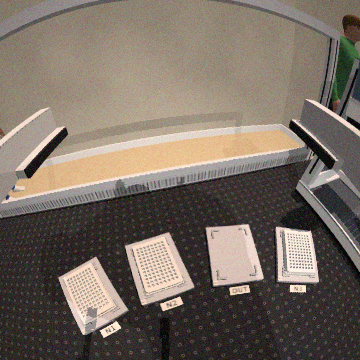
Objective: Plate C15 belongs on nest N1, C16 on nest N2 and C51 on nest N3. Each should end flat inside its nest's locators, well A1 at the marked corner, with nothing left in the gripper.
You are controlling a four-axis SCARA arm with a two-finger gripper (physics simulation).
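Places are measured from the arm's base along level axes (x ahead, y left, z up), in millimetres.
Pixels of known places: gripper, fingertip midpoint: (177, 106).
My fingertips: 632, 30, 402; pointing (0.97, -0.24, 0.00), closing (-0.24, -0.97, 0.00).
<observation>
Behind a point stands the place of what it marks, as x, y, z.
A pale plate with a grid of wells (90, 291) {680, 228, 37} lies on nest N1 (85, 328) {595, 251, 25} at lower left. A second such plate (157, 263) {726, 65, 35} lies on nest N2 (135, 270) {724, 119, 25}, right of it. A third, looking slightly thicker (300, 251) {633, -285, 36}, lies on nest N3 (297, 279) {573, -239, 25} at lower right. All three look roughly flat. No plate codes or A1 corner marks can be read, so I cannot tell which plate is which. My gripper (177, 106) {632, 30, 402} is open and empty, its dark pads wide apart at left and right, above and away from the plates.
A bare nest labelled OUT (234, 255) {699, -117, 25}, with corner locators, lies between N2 and N3. A white slotted barrier (150, 181) {1004, 37, 46} runs across behind the dark dotted surface, with tan floor beyond. A grey framed structure (306, 192) {798, -450, 49} stands at right. A person in green (345, 65) stands at upper right.
</observation>
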